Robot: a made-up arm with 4 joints. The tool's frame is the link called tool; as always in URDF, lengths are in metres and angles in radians. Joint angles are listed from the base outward.
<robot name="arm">
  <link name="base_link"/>
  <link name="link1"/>
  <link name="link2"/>
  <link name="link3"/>
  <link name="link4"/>
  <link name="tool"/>
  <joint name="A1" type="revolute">
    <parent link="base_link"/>
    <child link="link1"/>
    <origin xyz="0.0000 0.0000 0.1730" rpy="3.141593 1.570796 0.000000"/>
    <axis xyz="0 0 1"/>
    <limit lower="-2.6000" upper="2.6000"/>
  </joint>
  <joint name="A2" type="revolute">
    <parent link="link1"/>
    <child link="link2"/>
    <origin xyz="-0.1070 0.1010 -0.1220" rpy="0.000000 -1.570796 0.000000"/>
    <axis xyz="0 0 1"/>
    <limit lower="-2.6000" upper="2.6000"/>
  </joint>
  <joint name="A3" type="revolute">
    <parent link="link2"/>
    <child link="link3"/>
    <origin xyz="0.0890 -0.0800 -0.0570" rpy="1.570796 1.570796 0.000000"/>
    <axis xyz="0 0 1"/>
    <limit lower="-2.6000" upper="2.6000"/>
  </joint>
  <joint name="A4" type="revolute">
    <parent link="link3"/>
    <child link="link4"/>
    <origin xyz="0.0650 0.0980 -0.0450" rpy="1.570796 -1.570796 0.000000"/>
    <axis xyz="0 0 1"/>
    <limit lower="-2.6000" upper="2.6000"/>
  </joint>
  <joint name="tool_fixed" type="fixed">
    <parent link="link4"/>
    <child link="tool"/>
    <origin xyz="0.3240 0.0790 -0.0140" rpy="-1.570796 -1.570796 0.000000"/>
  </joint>
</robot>
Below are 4 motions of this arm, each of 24 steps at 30 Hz.
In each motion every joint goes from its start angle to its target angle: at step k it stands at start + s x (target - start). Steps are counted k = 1, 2, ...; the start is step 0. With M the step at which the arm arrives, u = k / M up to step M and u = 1 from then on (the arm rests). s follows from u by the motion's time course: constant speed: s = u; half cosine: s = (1 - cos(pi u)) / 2; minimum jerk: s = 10 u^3 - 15 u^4 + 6 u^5.
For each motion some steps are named. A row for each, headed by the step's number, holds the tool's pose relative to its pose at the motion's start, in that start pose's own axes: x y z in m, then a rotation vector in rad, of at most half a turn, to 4 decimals.
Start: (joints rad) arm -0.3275 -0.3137 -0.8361 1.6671
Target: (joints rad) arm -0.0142 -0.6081 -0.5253 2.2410
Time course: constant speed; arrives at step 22
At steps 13, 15, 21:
13: 0.0288 0.0023 0.0185 0.0956 -0.0405 -0.1032
15: 0.0307 0.0015 0.0210 0.1114 -0.0532 -0.1136
21: 0.0313 -0.0025 0.0283 0.1610 -0.0992 -0.1336

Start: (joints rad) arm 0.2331 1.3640 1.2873 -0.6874
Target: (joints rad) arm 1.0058 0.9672 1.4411 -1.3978
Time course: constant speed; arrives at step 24
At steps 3, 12, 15, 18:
3: -0.0293 -0.0035 0.0121 -0.0470 0.1075 0.0498
12: -0.1168 -0.0289 0.0665 -0.1863 0.4117 0.2347
15: -0.1437 -0.0426 0.0912 -0.2304 0.5063 0.3076
18: -0.1682 -0.0588 0.1193 -0.2724 0.5970 0.3856

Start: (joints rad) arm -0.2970 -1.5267 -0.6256 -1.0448
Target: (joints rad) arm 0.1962 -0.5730 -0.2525 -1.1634
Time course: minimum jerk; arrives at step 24
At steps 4, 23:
4: -0.0068 -0.0044 0.0008 0.0146 -0.0265 0.0104
23: -0.1233 -0.1121 -0.2007 0.0555 -0.8877 0.3351

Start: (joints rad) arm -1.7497 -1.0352 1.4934 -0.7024
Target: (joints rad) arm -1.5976 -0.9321 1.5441 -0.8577
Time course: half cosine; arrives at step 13
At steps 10, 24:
10: 0.0348 0.0154 -0.0902 -0.2295 -0.0008 -0.0955
24: 0.0401 0.0159 -0.1030 -0.2622 0.0014 -0.1098

